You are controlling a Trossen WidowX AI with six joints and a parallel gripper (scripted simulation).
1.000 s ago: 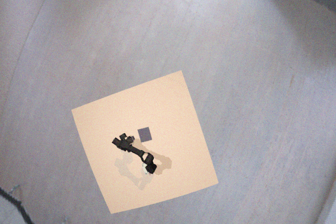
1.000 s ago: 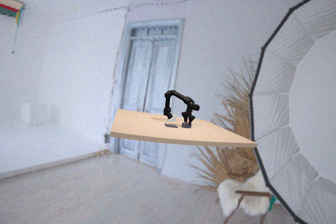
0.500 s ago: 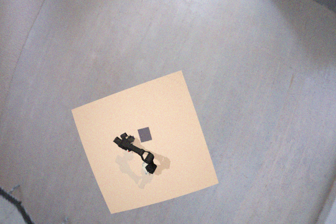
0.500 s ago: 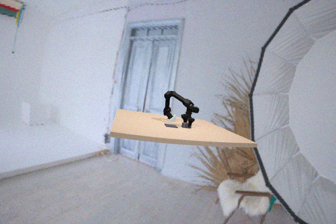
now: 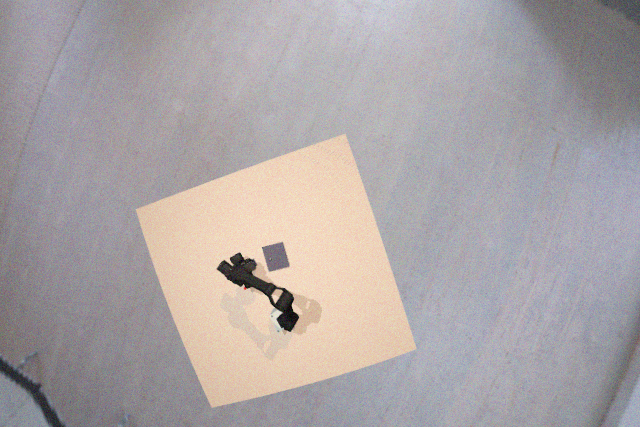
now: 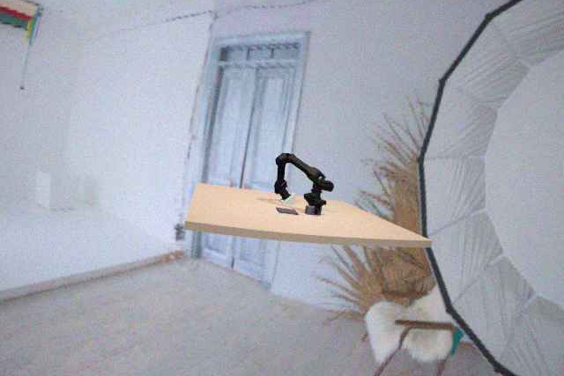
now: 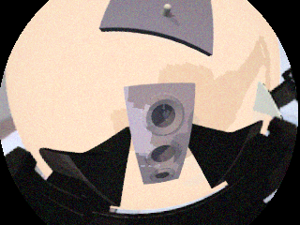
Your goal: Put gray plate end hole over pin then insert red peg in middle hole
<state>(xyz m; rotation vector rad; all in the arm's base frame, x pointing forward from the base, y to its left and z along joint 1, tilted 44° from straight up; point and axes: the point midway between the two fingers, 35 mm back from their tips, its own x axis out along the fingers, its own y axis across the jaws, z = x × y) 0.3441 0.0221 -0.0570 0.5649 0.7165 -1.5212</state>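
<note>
Now: the base 10 mm behind my gripper tip and 150 mm to the right of it. Also, from my gripper tip: gray plate: 30 mm above; red peg: 90 mm behind, 40 mm to the left, 30 mm above.
</note>
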